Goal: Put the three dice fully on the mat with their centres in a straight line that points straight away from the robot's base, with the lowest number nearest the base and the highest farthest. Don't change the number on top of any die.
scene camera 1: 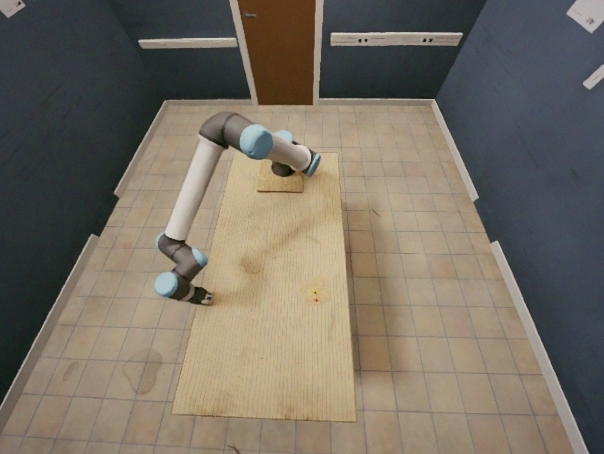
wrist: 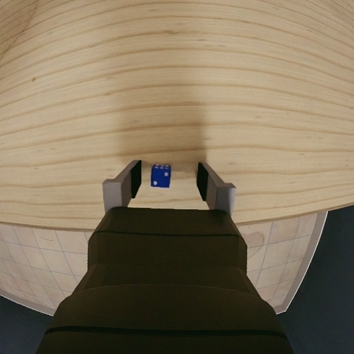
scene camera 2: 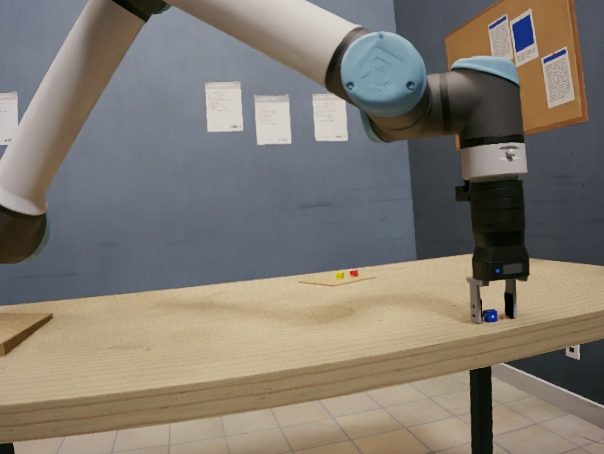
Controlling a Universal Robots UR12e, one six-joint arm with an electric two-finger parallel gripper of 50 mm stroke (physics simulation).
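Places are measured from the arm's base along level axes (x ahead, y left, z up), in millimetres.
Pixels of known places: gripper, fingertip midpoint: (scene camera 1: 208, 299) (scene camera 2: 494, 318); arm's base at its link origin: (scene camera 1: 283, 166).
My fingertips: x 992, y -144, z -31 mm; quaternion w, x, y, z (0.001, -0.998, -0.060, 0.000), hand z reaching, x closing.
Observation:
For each thing: its middle in the pictures, then the offset to it from my fingertips. Level surfaces: height alone.
- blue die at the middle of its body: (scene camera 2: 490, 315) dx -7, dy -2, dz +6 mm
- yellow die at the middle of its body: (scene camera 2: 339, 275) (scene camera 1: 313, 292) dx -171, dy +546, dz +10 mm
- red die at the middle of its body: (scene camera 2: 354, 273) (scene camera 1: 315, 300) dx -132, dy +566, dz +10 mm
- thin mat at the middle of its body: (scene camera 2: 337, 279) (scene camera 1: 315, 291) dx -178, dy +552, dz +0 mm
- wooden table at its surface level: dz -2 mm
A blue die (scene camera 2: 491, 315) (wrist: 161, 177) lies on the table near its edge, well off the mat; its top shows two pips in the wrist view. My gripper (scene camera 1: 209, 299) (scene camera 2: 494, 317) (wrist: 169, 172) is open and low over the table, fingers on either side of the blue die, which is nearer one finger, with a gap to the other. A yellow die (scene camera 1: 314, 292) (scene camera 2: 340, 275) and a red die (scene camera 1: 316, 300) (scene camera 2: 354, 273) sit apart on the thin mat (scene camera 1: 306, 286) (scene camera 2: 320, 282); the red one is farther from the base. Their top numbers are too small to read.
The wooden table (scene camera 1: 270, 380) (scene camera 2: 200, 350) (wrist: 170, 75) carries the arm's base on a square plate (scene camera 1: 267, 186) (scene camera 2: 25, 325) at its far end in the first scene view. The table's long edge runs close beside the gripper, with tiled floor (wrist: 30, 260) beyond it.

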